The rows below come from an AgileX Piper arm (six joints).
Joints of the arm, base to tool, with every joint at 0 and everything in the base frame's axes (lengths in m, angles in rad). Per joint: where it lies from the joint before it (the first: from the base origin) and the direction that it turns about. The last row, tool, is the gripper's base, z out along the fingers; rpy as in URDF.
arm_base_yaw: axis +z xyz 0 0 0.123
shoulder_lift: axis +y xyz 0 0 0
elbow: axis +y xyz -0.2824 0 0.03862
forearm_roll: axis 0.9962 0 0.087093 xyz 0.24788 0 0.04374
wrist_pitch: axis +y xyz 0 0 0
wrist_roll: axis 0.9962 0 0.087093 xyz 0.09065 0 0.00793
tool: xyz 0 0 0 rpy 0 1.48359 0
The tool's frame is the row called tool.
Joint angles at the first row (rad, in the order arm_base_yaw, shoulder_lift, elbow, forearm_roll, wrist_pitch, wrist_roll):
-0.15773 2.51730 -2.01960 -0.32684 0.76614 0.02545
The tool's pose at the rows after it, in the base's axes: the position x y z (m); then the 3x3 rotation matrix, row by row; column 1 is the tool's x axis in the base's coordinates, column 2 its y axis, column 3 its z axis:
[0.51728, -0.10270, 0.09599], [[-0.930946, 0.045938, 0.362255], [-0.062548, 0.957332, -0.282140], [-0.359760, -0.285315, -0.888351]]
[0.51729, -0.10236, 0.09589], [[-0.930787, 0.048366, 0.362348], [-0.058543, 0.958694, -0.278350], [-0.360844, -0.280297, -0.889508]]
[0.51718, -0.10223, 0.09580], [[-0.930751, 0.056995, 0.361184], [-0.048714, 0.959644, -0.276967], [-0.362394, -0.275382, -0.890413]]
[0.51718, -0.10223, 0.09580], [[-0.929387, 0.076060, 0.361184], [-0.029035, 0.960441, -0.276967], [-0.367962, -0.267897, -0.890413]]
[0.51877, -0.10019, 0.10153], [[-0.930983, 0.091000, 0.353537], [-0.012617, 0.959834, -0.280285], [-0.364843, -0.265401, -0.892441]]
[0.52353, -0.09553, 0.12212], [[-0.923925, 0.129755, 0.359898], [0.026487, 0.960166, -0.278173], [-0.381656, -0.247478, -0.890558]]
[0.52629, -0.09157, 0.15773], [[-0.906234, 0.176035, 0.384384], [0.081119, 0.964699, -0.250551], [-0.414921, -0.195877, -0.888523]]
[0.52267, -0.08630, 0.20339], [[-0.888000, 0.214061, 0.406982], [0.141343, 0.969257, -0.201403], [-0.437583, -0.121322, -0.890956]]
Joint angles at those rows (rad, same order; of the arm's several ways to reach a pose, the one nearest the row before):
-0.15772 2.51731 -2.01962 -0.32684 0.76240 0.02546
-0.15773 2.51732 -2.01964 -0.32109 0.76242 0.02544
-0.15772 2.51731 -2.01959 -0.31886 0.76368 0.03370
-0.15772 2.51731 -2.01959 -0.31886 0.76368 0.05420
-0.15230 2.51730 -2.04425 -0.31773 0.79678 0.06760
-0.14211 2.50749 -2.10830 -0.29972 0.86332 0.09063
-0.13907 2.47617 -2.18847 -0.24241 0.94711 0.09723
-0.13906 2.42764 -2.27574 -0.16459 1.06138 0.09789

